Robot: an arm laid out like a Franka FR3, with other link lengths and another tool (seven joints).
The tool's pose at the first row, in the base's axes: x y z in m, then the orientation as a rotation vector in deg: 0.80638 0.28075 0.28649 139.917 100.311 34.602
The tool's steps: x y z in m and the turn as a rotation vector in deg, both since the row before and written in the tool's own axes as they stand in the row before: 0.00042 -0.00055 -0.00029 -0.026 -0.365 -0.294; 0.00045 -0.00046 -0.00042 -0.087 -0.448 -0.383; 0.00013 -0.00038 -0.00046 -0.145 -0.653 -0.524; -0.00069 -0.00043 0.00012 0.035 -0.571 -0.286; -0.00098 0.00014 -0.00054 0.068 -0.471 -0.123; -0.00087 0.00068 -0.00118 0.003 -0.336 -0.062; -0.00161 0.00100 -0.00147 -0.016 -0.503 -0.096; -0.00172 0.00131 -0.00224 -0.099 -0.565 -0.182; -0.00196 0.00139 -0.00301 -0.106 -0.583 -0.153; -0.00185 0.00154 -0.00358 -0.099 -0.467 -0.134; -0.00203 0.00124 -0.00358 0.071 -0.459 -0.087
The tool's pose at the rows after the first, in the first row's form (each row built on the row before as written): 0.80590 0.28128 0.28671 139.552 100.485 34.109; 0.80546 0.28179 0.28708 139.045 100.681 33.543; 0.80499 0.28197 0.28743 138.326 100.909 32.738; 0.80447 0.28148 0.28703 137.977 101.029 31.935; 0.80415 0.28045 0.28735 137.828 101.028 31.258; 0.80412 0.27927 0.28846 137.716 100.966 30.813; 0.80409 0.27727 0.28978 137.530 100.862 30.163; 0.80404 0.27499 0.29190 137.191 100.770 29.487; 0.80374 0.27241 0.29474 136.872 100.632 28.799; 0.80341 0.26986 0.29821 136.594 100.523 28.259; 0.80276 0.26727 0.30158 136.477 100.477 27.608
